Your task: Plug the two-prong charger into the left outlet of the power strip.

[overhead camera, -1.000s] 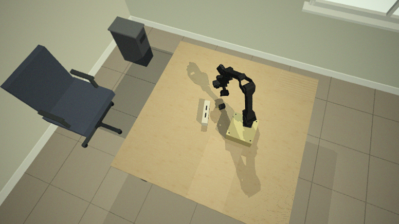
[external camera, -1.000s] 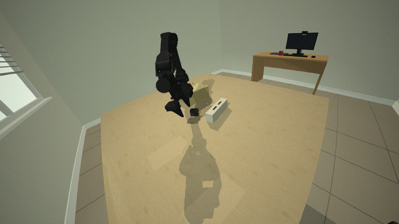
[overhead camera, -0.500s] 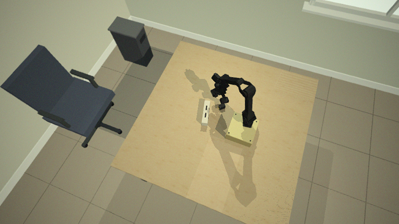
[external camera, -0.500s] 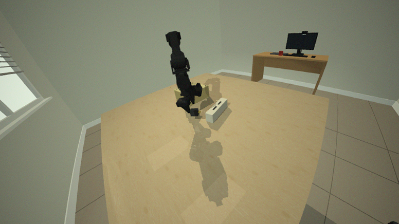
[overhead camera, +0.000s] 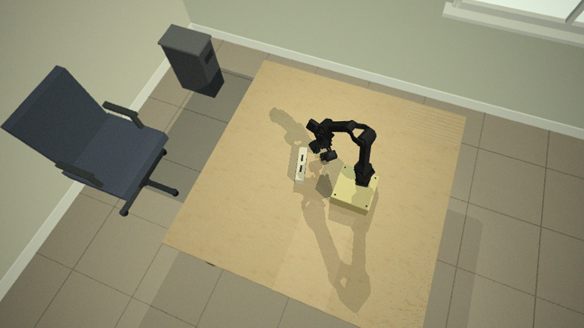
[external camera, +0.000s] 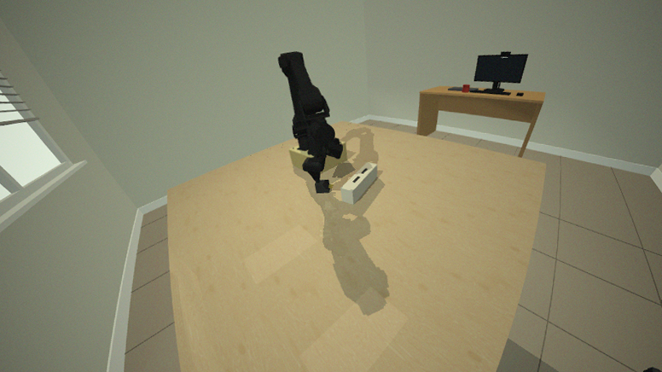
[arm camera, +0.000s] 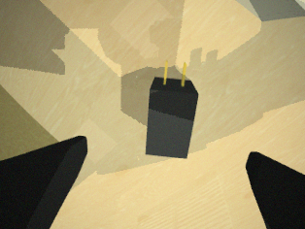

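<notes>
Right now the two-prong charger is 1 cm ahead of my gripper tip, 1 cm to the left of it and 5 cm below it.
</notes>
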